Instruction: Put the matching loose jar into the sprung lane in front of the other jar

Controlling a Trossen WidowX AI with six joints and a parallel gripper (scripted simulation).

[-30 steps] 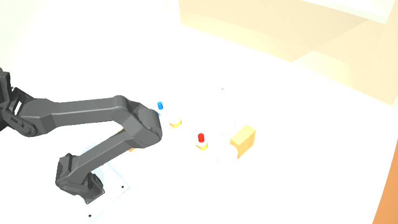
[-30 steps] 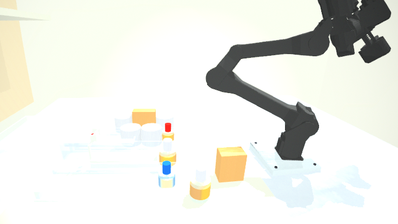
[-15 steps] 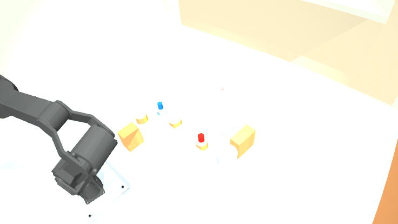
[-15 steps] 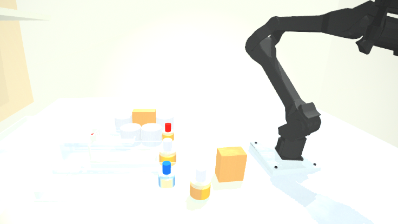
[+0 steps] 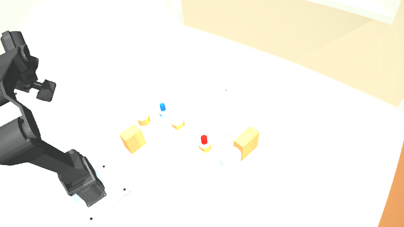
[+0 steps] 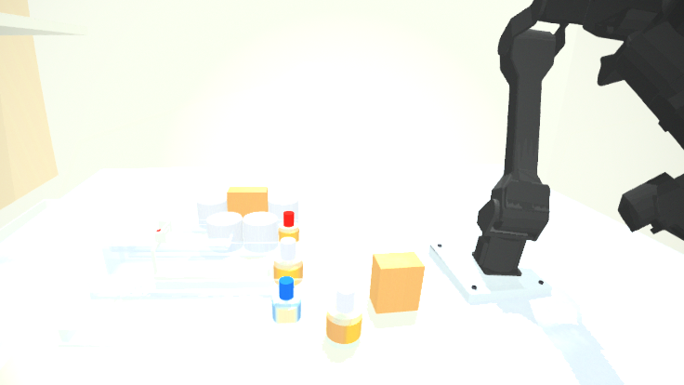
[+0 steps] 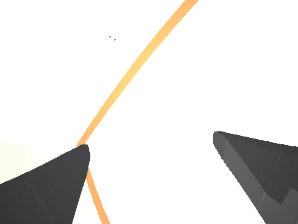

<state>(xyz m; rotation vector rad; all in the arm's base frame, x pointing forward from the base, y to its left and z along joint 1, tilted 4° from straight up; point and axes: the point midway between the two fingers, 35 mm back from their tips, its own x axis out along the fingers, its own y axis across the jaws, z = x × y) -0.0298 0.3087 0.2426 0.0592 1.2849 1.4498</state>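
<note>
Now: the blue-capped jar 380 mm ahead of my gripper tip, 220 mm to the right of it and 180 mm below it. The rest, counted from my gripper tip: see-through lane: 540 mm ahead, 310 mm to the right, 200 mm below.
</note>
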